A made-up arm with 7 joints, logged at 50 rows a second.
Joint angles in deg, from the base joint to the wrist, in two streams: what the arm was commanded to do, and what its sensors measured. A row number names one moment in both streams.
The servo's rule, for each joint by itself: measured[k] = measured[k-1] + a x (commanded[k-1-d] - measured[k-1]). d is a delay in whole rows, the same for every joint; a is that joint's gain. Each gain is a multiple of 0.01, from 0.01 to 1. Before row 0 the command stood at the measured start. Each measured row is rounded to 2 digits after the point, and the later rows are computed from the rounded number. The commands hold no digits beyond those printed.
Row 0, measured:
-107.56, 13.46, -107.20, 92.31, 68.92, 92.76, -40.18
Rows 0 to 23, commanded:
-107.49, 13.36, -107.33, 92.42, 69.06, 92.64, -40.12
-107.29, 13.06, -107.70, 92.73, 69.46, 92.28, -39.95
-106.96, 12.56, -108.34, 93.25, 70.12, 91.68, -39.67
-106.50, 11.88, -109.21, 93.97, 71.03, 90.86, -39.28
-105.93, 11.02, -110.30, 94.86, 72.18, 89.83, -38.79
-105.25, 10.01, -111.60, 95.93, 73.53, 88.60, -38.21
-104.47, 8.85, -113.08, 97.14, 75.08, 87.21, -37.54
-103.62, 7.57, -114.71, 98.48, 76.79, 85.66, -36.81
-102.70, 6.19, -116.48, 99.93, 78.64, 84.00, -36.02
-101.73, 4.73, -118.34, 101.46, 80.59, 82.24, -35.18
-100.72, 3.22, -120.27, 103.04, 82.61, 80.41, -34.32
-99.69, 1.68, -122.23, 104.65, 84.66, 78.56, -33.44
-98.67, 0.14, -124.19, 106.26, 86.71, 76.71, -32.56
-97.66, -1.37, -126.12, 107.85, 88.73, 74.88, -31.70
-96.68, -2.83, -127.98, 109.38, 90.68, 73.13, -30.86
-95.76, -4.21, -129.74, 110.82, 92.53, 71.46, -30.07
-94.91, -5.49, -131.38, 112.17, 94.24, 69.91, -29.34
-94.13, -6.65, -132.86, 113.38, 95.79, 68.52, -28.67
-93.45, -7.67, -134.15, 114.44, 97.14, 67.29, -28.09
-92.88, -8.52, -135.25, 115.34, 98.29, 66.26, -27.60
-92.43, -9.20, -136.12, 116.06, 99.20, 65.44, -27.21
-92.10, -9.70, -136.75, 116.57, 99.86, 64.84, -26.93
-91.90, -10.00, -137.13, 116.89, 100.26, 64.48, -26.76
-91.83, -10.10, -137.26, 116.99, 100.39, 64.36, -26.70
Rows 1 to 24, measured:
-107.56, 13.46, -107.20, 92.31, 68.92, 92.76, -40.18
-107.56, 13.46, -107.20, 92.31, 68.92, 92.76, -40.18
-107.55, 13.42, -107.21, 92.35, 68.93, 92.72, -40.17
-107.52, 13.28, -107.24, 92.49, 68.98, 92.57, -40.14
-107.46, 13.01, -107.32, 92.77, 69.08, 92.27, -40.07
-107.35, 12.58, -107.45, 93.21, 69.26, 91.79, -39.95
-107.19, 11.99, -107.65, 93.82, 69.52, 91.12, -39.78
-106.98, 11.24, -107.93, 94.60, 69.88, 90.26, -39.54
-106.70, 10.33, -108.29, 95.54, 70.35, 89.22, -39.24
-106.36, 9.28, -108.74, 96.63, 70.93, 88.01, -38.88
-105.96, 8.11, -109.28, 97.85, 71.62, 86.65, -38.45
-105.49, 6.83, -109.91, 99.19, 72.43, 85.15, -37.96
-104.97, 5.46, -110.64, 100.61, 73.35, 83.54, -37.41
-104.39, 4.02, -111.45, 102.10, 74.37, 81.85, -36.81
-103.76, 2.55, -112.34, 103.64, 75.48, 80.10, -36.17
-103.09, 1.06, -113.30, 105.20, 76.67, 78.33, -35.50
-102.38, -0.42, -114.33, 106.75, 77.93, 76.56, -34.80
-101.65, -1.86, -115.41, 108.26, 79.24, 74.83, -34.09
-100.91, -3.24, -116.53, 109.71, 80.59, 73.16, -33.38
-100.16, -4.54, -117.67, 111.07, 81.96, 71.58, -32.67
-99.42, -5.73, -118.82, 112.32, 83.33, 70.12, -31.98
-98.70, -6.79, -119.97, 113.44, 84.68, 68.81, -31.32
-98.01, -7.71, -121.10, 114.41, 85.99, 67.66, -30.70
-97.36, -8.47, -122.20, 115.21, 87.24, 66.70, -30.13
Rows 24 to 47, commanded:
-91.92, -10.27, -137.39, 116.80, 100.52, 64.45, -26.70
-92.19, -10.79, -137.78, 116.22, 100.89, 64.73, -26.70
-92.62, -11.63, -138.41, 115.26, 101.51, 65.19, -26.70
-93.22, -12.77, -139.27, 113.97, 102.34, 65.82, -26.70
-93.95, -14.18, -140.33, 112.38, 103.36, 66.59, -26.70
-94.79, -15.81, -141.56, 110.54, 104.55, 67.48, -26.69
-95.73, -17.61, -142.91, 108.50, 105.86, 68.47, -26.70
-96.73, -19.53, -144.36, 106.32, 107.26, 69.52, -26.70
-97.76, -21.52, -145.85, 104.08, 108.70, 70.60, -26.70
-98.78, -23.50, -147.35, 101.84, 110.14, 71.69, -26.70
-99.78, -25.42, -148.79, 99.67, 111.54, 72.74, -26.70
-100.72, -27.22, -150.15, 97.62, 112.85, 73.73, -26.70
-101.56, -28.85, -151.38, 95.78, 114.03, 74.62, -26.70
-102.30, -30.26, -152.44, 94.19, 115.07, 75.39, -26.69
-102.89, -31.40, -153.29, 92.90, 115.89, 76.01, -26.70
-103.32, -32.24, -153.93, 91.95, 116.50, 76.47, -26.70
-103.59, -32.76, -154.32, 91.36, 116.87, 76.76, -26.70
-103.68, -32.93, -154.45, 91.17, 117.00, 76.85, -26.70
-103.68, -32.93, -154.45, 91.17, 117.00, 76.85, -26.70
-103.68, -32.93, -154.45, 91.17, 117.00, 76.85, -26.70
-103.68, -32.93, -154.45, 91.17, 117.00, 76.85, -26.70
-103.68, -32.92, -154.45, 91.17, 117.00, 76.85, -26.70
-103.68, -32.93, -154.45, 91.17, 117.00, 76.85, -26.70
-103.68, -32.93, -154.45, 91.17, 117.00, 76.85, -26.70
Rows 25 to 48, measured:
-96.76, -9.05, -123.25, 115.83, 88.41, 65.95, -29.62
-96.22, -9.45, -124.23, 116.26, 89.49, 65.41, -29.18
-95.75, -9.76, -125.15, 116.46, 90.48, 65.08, -28.81
-95.36, -10.15, -126.03, 116.37, 91.42, 64.96, -28.49
-95.06, -10.71, -126.90, 115.96, 92.33, 65.04, -28.22
-94.86, -11.49, -127.77, 115.22, 93.23, 65.31, -27.99
-94.76, -12.51, -128.65, 114.17, 94.14, 65.75, -27.80
-94.76, -13.76, -129.55, 112.83, 95.08, 66.34, -27.63
-94.87, -15.22, -130.49, 111.23, 96.05, 67.06, -27.49
-95.07, -16.86, -131.46, 109.41, 97.06, 67.90, -27.37
-95.37, -18.63, -132.47, 107.44, 98.11, 68.82, -27.27
-95.75, -20.48, -133.51, 105.37, 99.19, 69.80, -27.18
-96.19, -22.36, -134.58, 103.26, 100.30, 70.80, -27.11
-96.69, -24.21, -135.67, 101.17, 101.43, 71.80, -27.05
-97.23, -25.97, -136.77, 99.18, 102.56, 72.76, -27.00
-97.79, -27.60, -137.87, 97.33, 103.69, 73.65, -26.95
-98.35, -29.04, -138.95, 95.69, 104.79, 74.45, -26.91
-98.90, -30.26, -140.00, 94.31, 105.84, 75.14, -26.88
-99.42, -31.21, -141.00, 93.22, 106.83, 75.69, -26.85
-99.89, -31.86, -141.94, 92.46, 107.75, 76.08, -26.83
-100.31, -32.27, -142.82, 91.98, 108.58, 76.34, -26.81
-100.68, -32.52, -143.63, 91.68, 109.34, 76.51, -26.79
-101.01, -32.68, -144.39, 91.49, 110.03, 76.63, -26.78
-101.30, -32.77, -145.09, 91.37, 110.66, 76.70, -26.77

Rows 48 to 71, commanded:
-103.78, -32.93, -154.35, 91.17, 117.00, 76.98, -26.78
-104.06, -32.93, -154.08, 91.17, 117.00, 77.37, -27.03
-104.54, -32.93, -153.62, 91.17, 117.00, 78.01, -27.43
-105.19, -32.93, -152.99, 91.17, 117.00, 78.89, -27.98
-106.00, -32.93, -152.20, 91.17, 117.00, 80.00, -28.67
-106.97, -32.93, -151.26, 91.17, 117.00, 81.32, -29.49
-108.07, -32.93, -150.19, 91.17, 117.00, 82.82, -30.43
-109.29, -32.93, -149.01, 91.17, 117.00, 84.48, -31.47
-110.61, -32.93, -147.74, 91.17, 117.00, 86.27, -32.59
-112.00, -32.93, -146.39, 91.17, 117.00, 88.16, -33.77
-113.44, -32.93, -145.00, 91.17, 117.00, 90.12, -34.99
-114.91, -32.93, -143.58, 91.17, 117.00, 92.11, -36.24
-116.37, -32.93, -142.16, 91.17, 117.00, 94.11, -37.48
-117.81, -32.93, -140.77, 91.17, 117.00, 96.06, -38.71
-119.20, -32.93, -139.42, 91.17, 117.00, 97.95, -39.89
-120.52, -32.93, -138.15, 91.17, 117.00, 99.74, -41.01
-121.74, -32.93, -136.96, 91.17, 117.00, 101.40, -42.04
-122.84, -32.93, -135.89, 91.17, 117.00, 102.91, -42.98
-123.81, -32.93, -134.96, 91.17, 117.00, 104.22, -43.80
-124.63, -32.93, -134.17, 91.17, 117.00, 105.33, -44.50
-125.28, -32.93, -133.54, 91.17, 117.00, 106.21, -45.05
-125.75, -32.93, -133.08, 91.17, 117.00, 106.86, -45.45
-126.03, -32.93, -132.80, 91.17, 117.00, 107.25, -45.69
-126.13, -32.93, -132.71, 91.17, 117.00, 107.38, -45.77
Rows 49 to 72, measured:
-101.56, -32.83, -145.75, 91.30, 111.23, 76.75, -26.76
-101.79, -32.87, -146.36, 91.25, 111.75, 76.78, -26.75
-102.01, -32.89, -146.92, 91.22, 112.22, 76.85, -26.75
-102.24, -32.91, -147.42, 91.20, 112.65, 77.03, -26.79
-102.49, -32.92, -147.85, 91.19, 113.04, 77.36, -26.89
-102.79, -32.92, -148.21, 91.18, 113.40, 77.88, -27.05
-103.14, -32.92, -148.49, 91.18, 113.72, 78.60, -27.29
-103.56, -32.92, -148.68, 91.18, 114.02, 79.52, -27.62
-104.06, -32.92, -148.79, 91.18, 114.29, 80.64, -28.04
-104.64, -32.92, -148.81, 91.18, 114.53, 81.95, -28.55
-105.30, -32.92, -148.74, 91.18, 114.75, 83.42, -29.16
-106.04, -32.92, -148.58, 91.18, 114.95, 85.03, -29.85
-106.85, -32.92, -148.33, 91.18, 115.13, 86.76, -30.62
-107.74, -32.92, -148.00, 91.18, 115.30, 88.58, -31.46
-108.69, -32.92, -147.59, 91.18, 115.45, 90.46, -32.36
-109.69, -32.92, -147.11, 91.18, 115.59, 92.36, -33.31
-110.74, -32.92, -146.57, 91.18, 115.72, 94.26, -34.30
-111.82, -32.92, -145.98, 91.18, 115.84, 96.12, -35.31
-112.91, -32.92, -145.35, 91.18, 115.94, 97.92, -36.32
-114.00, -32.92, -144.69, 91.18, 116.04, 99.62, -37.32
-115.08, -32.92, -144.01, 91.18, 116.13, 101.18, -38.29
-116.13, -32.92, -143.32, 91.18, 116.21, 102.59, -39.22
-117.14, -32.92, -142.64, 91.18, 116.28, 103.82, -40.09
-118.09, -32.92, -141.97, 91.18, 116.34, 104.85, -40.89

